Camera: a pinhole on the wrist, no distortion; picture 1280 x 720 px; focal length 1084.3 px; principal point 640.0 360.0 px. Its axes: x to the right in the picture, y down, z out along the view. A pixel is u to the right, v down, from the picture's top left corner.
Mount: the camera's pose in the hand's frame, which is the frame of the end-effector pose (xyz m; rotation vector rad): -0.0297 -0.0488 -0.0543 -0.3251 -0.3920 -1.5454
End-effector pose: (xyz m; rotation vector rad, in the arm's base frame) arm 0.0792 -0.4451 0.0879 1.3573 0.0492 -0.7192
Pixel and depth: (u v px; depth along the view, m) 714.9 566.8 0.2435
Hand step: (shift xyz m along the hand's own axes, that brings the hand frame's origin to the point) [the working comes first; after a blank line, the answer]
In the camera's frame: 0.0168 0.0464 0.2435

0.0067 0.0438 0.1734
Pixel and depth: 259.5 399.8 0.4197
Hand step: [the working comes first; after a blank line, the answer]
In the camera's frame: -0.1473 0.0154 0.4197

-0.0290 0.2686 0.2577
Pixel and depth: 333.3 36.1 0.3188
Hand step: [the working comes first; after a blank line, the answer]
In the camera's frame: -0.0902 -0.0952 0.3188

-0.1363 0.1723 0.1877
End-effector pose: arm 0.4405 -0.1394 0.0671 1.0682 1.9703 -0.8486
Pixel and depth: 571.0 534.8 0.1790
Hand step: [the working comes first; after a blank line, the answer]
In the camera's frame: -0.0114 0.0289 0.1790

-0.0079 0.0405 0.1024
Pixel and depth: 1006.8 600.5 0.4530
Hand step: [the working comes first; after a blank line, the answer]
In the camera's frame: 0.1532 0.1005 0.4530

0.0504 0.0140 0.4236
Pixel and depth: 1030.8 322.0 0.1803
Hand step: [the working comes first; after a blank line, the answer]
In the camera's frame: 0.0650 -0.0063 0.1803

-0.0442 -0.0276 0.1357
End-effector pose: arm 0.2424 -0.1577 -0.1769 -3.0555 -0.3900 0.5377
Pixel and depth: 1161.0 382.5 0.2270
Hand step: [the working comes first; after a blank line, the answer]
In the camera's frame: 0.1091 0.0047 0.2270

-0.0356 -0.0465 0.1975
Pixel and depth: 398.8 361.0 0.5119
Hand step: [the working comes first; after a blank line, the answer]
In the camera's frame: -0.1139 0.0005 0.5119

-0.0481 0.2792 0.3544
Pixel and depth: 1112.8 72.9 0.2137
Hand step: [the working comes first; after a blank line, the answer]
In the camera's frame: 0.0932 -0.0566 0.2137

-0.0961 -0.0384 0.1760
